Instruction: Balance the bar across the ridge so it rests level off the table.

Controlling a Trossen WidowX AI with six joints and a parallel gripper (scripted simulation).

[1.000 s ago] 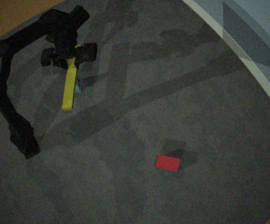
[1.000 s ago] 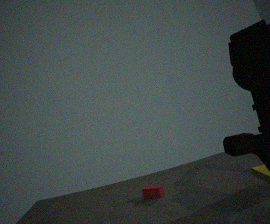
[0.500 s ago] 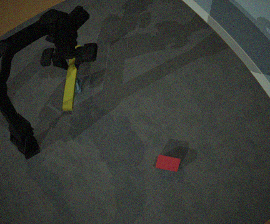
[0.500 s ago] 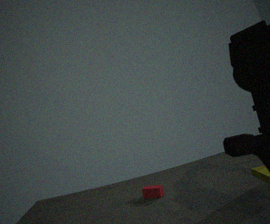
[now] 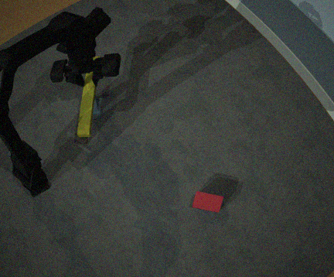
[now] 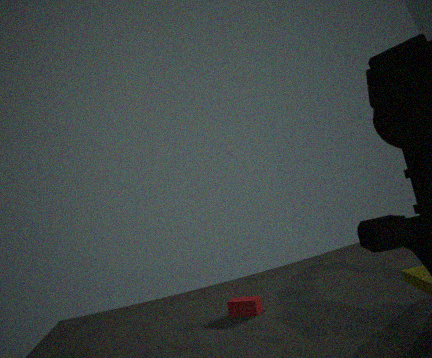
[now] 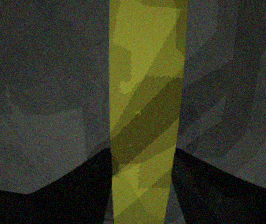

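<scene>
The yellow bar is 2 cm to the right of my gripper tip and 1 cm behind it. Round my gripper tip: red block: 41 cm to the right, 11 cm ahead, 5 cm below.
</scene>
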